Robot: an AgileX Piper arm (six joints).
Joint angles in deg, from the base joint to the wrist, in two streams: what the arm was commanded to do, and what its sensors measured. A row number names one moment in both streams.
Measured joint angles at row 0: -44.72, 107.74, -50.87, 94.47, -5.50, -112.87
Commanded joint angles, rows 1 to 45: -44.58, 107.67, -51.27, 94.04, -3.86, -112.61; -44.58, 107.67, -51.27, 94.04, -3.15, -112.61; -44.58, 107.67, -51.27, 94.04, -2.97, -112.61; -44.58, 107.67, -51.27, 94.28, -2.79, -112.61; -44.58, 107.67, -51.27, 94.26, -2.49, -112.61; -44.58, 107.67, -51.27, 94.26, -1.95, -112.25; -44.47, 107.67, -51.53, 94.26, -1.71, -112.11; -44.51, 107.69, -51.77, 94.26, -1.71, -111.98; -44.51, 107.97, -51.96, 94.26, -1.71, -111.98; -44.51, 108.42, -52.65, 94.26, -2.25, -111.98; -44.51, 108.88, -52.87, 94.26, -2.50, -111.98; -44.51, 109.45, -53.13, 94.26, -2.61, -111.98; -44.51, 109.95, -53.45, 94.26, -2.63, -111.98; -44.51, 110.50, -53.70, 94.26, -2.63, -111.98; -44.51, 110.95, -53.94, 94.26, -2.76, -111.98; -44.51, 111.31, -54.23, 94.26, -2.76, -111.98; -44.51, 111.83, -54.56, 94.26, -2.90, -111.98; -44.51, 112.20, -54.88, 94.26, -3.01, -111.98; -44.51, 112.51, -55.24, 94.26, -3.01, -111.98; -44.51, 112.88, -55.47, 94.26, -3.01, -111.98; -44.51, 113.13, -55.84, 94.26, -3.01, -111.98; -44.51, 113.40, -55.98, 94.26, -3.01, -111.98; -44.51, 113.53, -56.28, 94.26, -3.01, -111.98; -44.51, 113.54, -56.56, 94.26, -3.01, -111.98; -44.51, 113.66, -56.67, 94.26, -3.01, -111.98; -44.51, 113.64, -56.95, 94.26, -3.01, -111.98; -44.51, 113.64, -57.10, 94.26, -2.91, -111.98; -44.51, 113.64, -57.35, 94.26, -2.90, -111.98; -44.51, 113.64, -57.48, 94.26, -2.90, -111.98; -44.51, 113.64, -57.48, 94.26, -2.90, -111.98; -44.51, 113.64, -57.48, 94.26, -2.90, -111.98; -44.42, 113.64, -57.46, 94.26, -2.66, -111.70; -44.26, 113.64, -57.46, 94.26, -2.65, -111.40; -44.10, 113.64, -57.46, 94.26, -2.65, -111.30; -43.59, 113.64, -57.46, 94.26, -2.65, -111.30; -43.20, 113.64, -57.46, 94.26, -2.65, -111.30; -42.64, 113.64, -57.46, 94.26, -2.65, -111.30; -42.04, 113.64, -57.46, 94.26, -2.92, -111.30; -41.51, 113.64, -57.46, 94.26, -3.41, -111.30; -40.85, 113.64, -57.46, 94.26, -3.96, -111.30; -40.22, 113.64, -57.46, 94.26, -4.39, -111.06; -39.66, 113.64, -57.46, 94.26, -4.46, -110.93; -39.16, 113.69, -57.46, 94.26, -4.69, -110.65; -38.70, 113.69, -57.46, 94.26, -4.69, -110.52; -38.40, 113.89, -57.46, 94.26, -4.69, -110.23
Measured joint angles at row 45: -39.89, 113.71, -57.07, 94.47, -4.37, -111.17
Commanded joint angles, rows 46 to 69: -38.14, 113.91, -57.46, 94.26, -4.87, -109.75; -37.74, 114.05, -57.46, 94.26, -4.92, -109.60; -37.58, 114.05, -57.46, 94.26, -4.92, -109.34; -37.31, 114.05, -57.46, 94.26, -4.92, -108.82; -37.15, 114.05, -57.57, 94.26, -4.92, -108.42; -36.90, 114.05, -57.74, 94.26, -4.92, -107.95; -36.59, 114.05, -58.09, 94.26, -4.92, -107.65; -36.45, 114.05, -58.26, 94.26, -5.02, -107.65; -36.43, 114.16, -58.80, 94.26, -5.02, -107.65; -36.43, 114.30, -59.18, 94.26, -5.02, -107.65; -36.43, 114.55, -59.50, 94.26, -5.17, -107.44; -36.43, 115.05, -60.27, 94.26, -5.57, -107.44; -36.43, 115.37, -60.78, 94.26, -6.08, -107.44; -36.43, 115.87, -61.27, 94.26, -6.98, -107.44; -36.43, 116.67, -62.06, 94.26, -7.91, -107.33; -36.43, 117.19, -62.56, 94.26, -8.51, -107.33; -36.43, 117.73, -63.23, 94.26, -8.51, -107.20; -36.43, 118.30, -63.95, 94.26, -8.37, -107.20; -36.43, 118.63, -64.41, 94.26, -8.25, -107.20; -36.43, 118.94, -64.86, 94.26, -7.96, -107.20; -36.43, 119.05, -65.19, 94.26, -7.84, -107.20; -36.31, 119.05, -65.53, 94.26, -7.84, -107.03; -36.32, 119.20, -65.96, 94.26, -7.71, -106.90; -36.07, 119.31, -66.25, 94.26, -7.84, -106.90
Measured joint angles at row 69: -36.60, 119.11, -64.82, 94.47, -8.18, -107.44
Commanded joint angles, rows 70 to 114: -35.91, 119.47, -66.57, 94.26, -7.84, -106.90; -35.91, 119.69, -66.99, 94.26, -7.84, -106.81; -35.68, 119.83, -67.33, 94.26, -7.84, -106.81; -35.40, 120.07, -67.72, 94.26, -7.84, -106.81; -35.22, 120.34, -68.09, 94.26, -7.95, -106.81; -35.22, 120.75, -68.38, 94.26, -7.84, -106.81; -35.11, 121.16, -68.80, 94.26, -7.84, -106.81; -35.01, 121.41, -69.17, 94.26, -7.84, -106.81; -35.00, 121.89, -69.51, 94.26, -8.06, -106.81; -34.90, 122.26, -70.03, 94.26, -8.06, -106.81; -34.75, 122.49, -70.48, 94.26, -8.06, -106.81; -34.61, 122.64, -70.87, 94.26, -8.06, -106.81; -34.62, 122.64, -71.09, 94.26, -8.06, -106.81; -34.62, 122.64, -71.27, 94.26, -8.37, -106.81; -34.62, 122.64, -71.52, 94.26, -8.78, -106.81; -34.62, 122.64, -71.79, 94.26, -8.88, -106.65; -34.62, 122.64, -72.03, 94.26, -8.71, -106.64; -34.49, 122.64, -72.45, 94.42, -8.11, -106.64; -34.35, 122.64, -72.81, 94.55, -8.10, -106.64; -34.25, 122.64, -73.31, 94.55, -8.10, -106.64; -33.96, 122.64, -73.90, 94.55, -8.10, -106.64; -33.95, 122.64, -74.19, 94.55, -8.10, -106.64; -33.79, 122.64, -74.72, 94.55, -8.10, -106.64; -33.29, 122.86, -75.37, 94.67, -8.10, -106.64; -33.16, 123.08, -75.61, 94.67, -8.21, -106.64; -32.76, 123.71, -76.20, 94.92, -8.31, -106.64; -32.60, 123.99, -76.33, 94.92, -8.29, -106.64; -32.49, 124.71, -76.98, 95.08, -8.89, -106.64; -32.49, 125.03, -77.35, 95.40, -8.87, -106.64; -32.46, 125.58, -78.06, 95.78, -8.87, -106.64; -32.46, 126.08, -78.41, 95.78, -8.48, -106.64; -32.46, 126.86, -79.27, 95.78, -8.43, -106.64; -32.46, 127.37, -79.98, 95.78, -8.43, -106.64; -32.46, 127.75, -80.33, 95.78, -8.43, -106.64; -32.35, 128.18, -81.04, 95.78, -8.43, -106.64; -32.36, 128.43, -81.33, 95.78, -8.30, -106.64; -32.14, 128.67, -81.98, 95.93, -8.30, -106.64; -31.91, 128.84, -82.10, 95.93, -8.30, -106.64; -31.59, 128.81, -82.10, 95.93, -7.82, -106.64; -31.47, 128.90, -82.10, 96.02, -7.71, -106.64; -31.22, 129.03, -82.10, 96.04, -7.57, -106.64; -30.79, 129.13, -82.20, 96.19, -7.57, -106.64; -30.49, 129.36, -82.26, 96.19, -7.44, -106.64; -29.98, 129.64, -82.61, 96.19, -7.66, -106.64; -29.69, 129.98, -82.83, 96.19, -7.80, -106.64
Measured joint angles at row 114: -31.16, 129.09, -81.82, 95.86, -8.25, -106.88
